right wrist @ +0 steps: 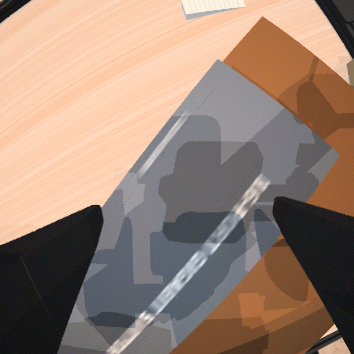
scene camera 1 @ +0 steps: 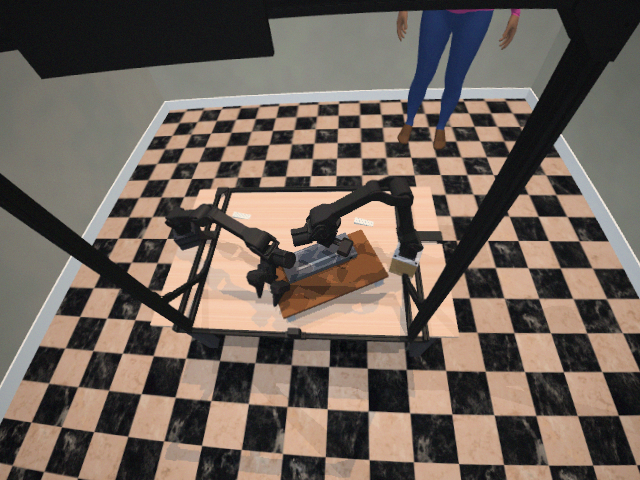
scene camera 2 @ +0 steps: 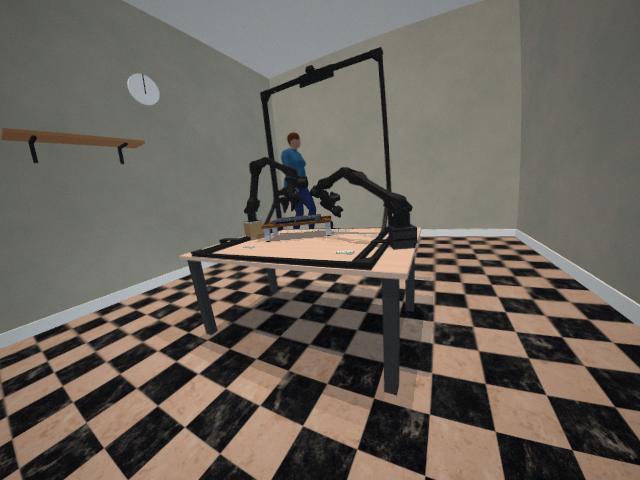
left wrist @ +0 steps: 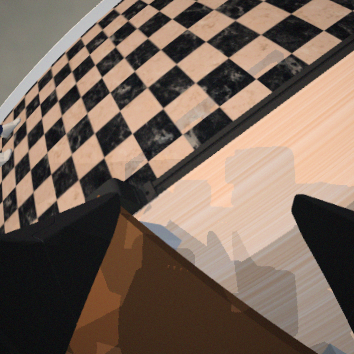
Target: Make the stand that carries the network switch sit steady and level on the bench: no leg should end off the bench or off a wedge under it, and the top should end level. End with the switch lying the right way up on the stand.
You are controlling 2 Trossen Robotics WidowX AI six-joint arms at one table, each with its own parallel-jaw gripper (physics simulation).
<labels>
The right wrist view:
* my right gripper: 189, 209
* brown stand: 275, 300
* grey network switch: 193, 214, on the brown stand
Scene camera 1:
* my left gripper: 267, 302
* brown stand: 365, 269
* grey network switch: 316, 258
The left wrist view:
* my left gripper: 207, 201
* brown stand: 144, 289
</labels>
